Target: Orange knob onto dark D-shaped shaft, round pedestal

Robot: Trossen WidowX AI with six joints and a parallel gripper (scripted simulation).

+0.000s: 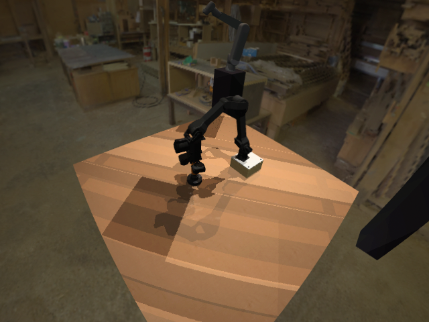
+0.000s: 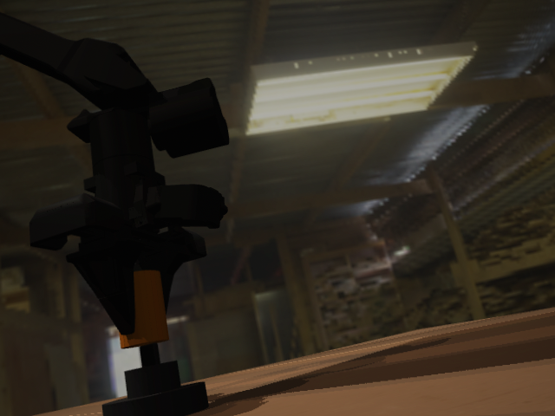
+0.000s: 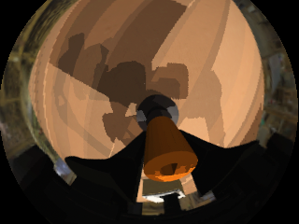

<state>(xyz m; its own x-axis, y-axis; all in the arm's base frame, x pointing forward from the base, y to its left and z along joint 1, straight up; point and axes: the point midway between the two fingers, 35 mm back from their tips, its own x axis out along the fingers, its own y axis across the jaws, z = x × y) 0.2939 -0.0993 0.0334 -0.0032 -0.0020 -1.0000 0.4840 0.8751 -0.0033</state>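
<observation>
Now: gripper tip 2 cm below the orange knob. The rest, counted from my gripper tip: pedestal (4 cm below).
</observation>
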